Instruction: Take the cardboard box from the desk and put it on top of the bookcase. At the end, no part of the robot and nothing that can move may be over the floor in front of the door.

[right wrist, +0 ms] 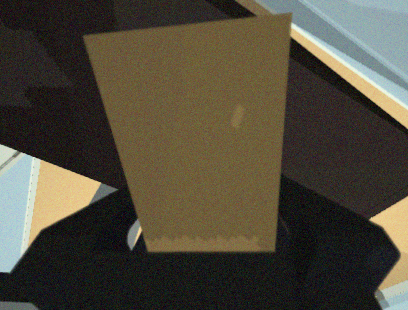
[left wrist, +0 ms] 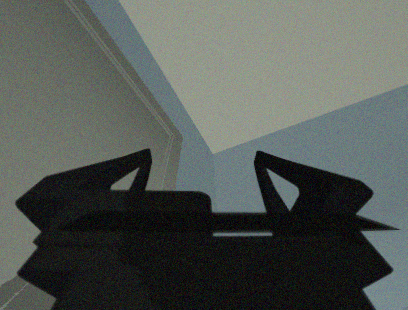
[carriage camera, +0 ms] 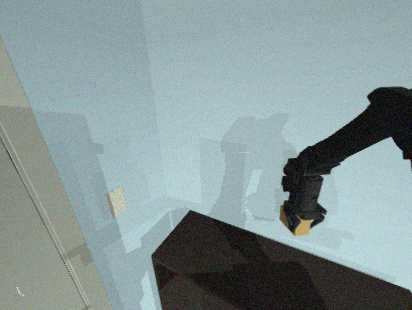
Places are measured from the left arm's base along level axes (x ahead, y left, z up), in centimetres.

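Where they show: left gripper, fingertip midpoint: (left wrist: 203,155); right gripper, fingertip midpoint: (carriage camera: 298,230).
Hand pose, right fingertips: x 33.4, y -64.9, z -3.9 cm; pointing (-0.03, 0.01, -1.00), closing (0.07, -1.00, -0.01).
Note:
After its pixels a point has its place.
The cardboard box (carriage camera: 302,228) @[z -1.6, x 32.0, y -64.9 cm] (right wrist: 200,125) @[z 0.7, x 38.9, y -64.6 cm] is held between the fingers of my right gripper (carriage camera: 303,223) (right wrist: 212,168) @[z -3.9, x 33.4, y -64.9 cm], which is shut on it. The dark bookcase (carriage camera: 175,235) @[z -18.1, x 46.1, y -21.1 cm] (right wrist: 340,135) @[z -18.1, x 27.0, y -80.2 cm] shows its top in the lower part of the carriage view. There the box appears just above the top's back edge, against the wall; in the right wrist view the bookcase lies behind and below the box. I see no contact between them. My left gripper (left wrist: 203,155) @[z 43.2, x 4.7, y 0.0 cm] is open, with nothing between its fingers. The desk cannot be made out.
The pale door (carriage camera: 35,240) @[z 3.3, x 27.4, y 12.4 cm] (left wrist: 65,125) @[z 54.6, x 9.8, y 22.3 cm] stands at the left of the carriage and left wrist views. A light switch (carriage camera: 117,201) @[z -1.7, x 49.4, y 1.4 cm] is on the blue wall (carriage camera: 200,75) @[z 44.7, x 62.5, y -33.8 cm] between door and bookcase. Wood-coloured floor (right wrist: 60,190) @[z -124.1, x -98.3, y 63.1 cm] shows beside the bookcase. The floor in front of the door does not show clearly.

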